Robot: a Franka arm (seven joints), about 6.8 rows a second.
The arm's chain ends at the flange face. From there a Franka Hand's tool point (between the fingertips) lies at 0.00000 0.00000 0.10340 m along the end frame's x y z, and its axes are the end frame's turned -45 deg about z.
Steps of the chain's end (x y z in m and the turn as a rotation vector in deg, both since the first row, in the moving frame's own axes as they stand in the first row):
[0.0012 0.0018 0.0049 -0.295 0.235 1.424]
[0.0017 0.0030 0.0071 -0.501 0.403 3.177]
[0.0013 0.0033 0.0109 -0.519 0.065 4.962]
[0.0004 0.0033 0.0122 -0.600 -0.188 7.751]
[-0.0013 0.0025 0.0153 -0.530 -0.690 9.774]
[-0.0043 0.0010 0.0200 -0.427 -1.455 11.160]
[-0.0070 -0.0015 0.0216 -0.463 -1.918 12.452]
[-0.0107 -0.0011 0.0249 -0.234 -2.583 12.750]
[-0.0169 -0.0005 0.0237 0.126 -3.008 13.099]
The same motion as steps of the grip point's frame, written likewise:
[-0.0005 0.0028 0.0049 -0.375 -0.042 1.424]
[-0.0011 0.0045 0.0071 -0.639 -0.069 3.177]
[-0.0020 0.0040 0.0109 -0.413 -0.321 4.962]
[-0.0031 0.0031 0.0122 -0.291 -0.557 7.751]
[-0.0042 0.0005 0.0153 0.113 -0.863 9.774]
[-0.0060 -0.0039 0.0200 0.727 -1.331 11.160]
[-0.0067 -0.0082 0.0215 1.029 -1.684 12.452]
[-0.0100 -0.0117 0.0248 1.661 -1.992 12.750]
[-0.0148 -0.0167 0.0236 2.216 -2.038 13.099]

